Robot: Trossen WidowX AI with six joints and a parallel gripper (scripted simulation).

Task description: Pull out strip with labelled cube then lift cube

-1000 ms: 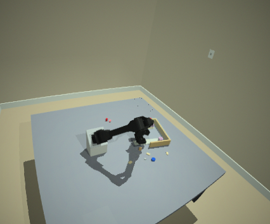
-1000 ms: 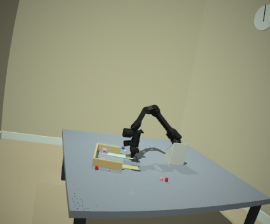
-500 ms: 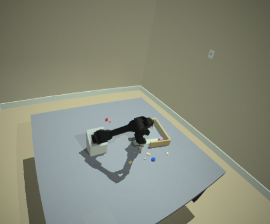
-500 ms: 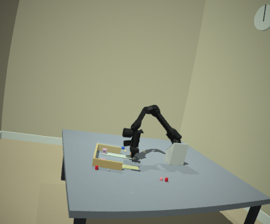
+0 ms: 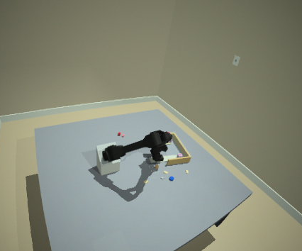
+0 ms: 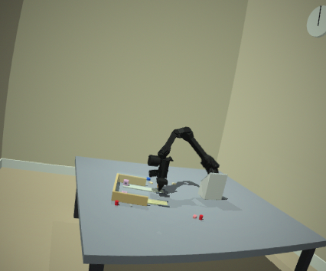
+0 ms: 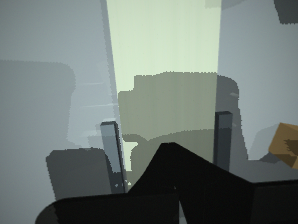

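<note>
My gripper tip is 10 cm short of the pale green strip and 2 cm to the left of it. Round my gripper tip: blue piece 3 cm ahead, 21 cm to the right.
</note>
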